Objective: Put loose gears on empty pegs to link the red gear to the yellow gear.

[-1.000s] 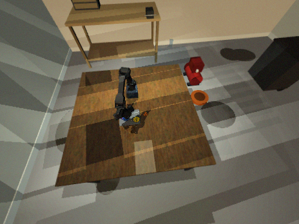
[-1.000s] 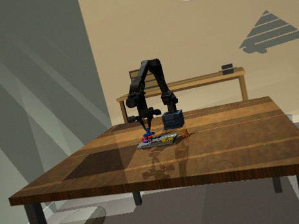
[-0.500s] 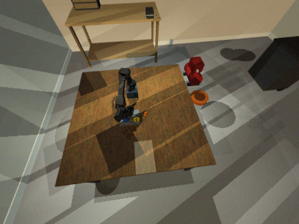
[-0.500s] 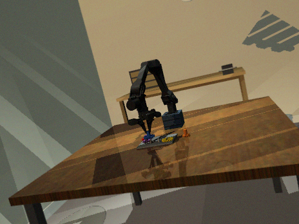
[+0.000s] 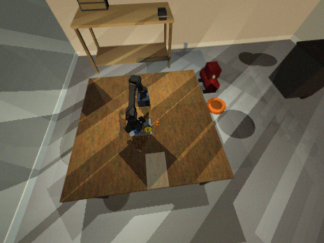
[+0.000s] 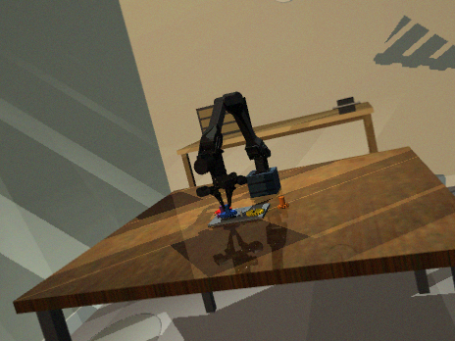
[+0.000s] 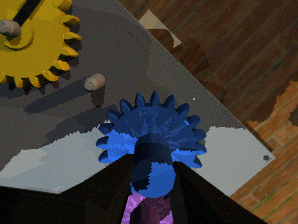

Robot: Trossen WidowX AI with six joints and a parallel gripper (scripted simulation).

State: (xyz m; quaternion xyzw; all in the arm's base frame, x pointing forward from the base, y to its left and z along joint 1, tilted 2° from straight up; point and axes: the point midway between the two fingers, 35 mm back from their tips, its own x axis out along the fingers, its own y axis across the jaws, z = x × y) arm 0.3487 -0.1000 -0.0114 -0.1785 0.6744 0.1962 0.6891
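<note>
Right now the purple gear is 50 mm behind my gripper tip, 30 mm to the right of it and 20 mm below it. From my gripper tip the other things lie so: yellow gear (100 mm to the left, 30 mm below); then red gear (100 mm behind, 40 mm to the right, 30 mm below); then blue gear (10 mm below).
</note>
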